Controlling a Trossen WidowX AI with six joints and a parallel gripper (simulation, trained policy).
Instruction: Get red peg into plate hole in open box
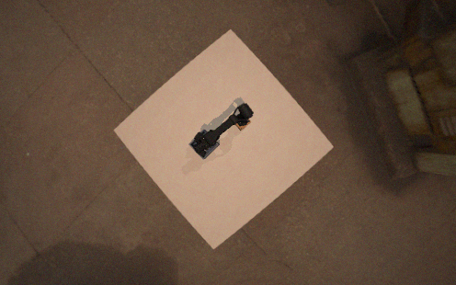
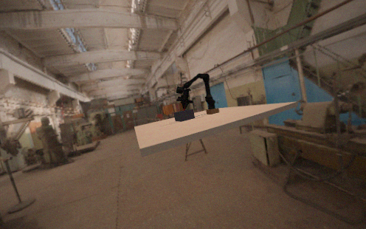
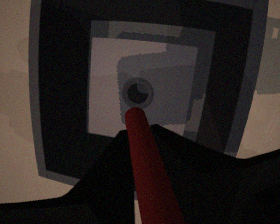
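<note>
The red peg is 10 mm behind my gripper tip and 20 mm above it. The rest, counted from my gripper tip: box (10 mm ahead, 10 mm to the right, 90 mm below); then plate (10 mm ahead, 10 mm to the right, 70 mm below).
</note>
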